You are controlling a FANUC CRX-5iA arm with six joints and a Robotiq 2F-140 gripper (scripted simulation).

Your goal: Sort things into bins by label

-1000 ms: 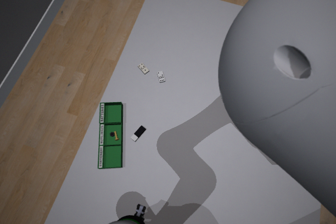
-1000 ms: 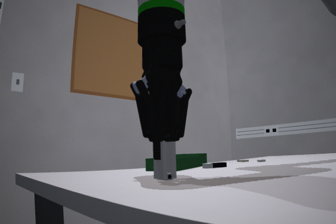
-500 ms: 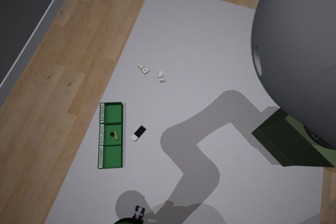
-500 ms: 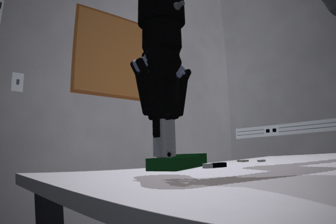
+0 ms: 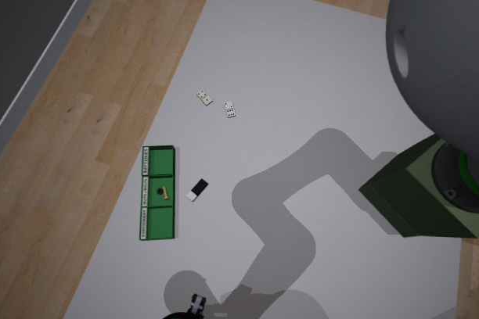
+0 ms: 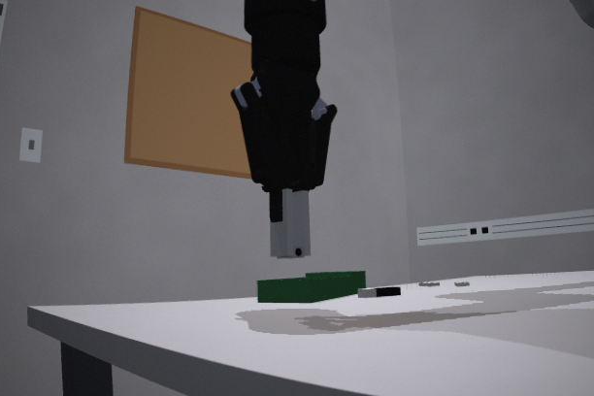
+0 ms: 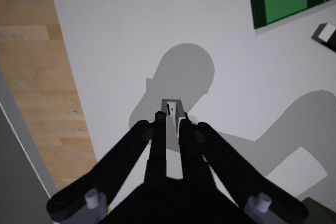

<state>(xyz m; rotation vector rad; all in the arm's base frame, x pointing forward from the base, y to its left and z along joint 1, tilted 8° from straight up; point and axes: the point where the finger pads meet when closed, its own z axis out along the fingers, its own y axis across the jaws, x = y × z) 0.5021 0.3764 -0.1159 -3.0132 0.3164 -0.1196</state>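
My gripper is now 7 cm short of the black-and-white eraser, 29 cm to the left of it and 9 cm above it. Also, from my hand: brass bolt (14 cm ahead, 27 cm to the right, 8 cm below); black nut (16 cm ahead, 28 cm to the right, 8 cm below); grey sharpener (3 cm below).
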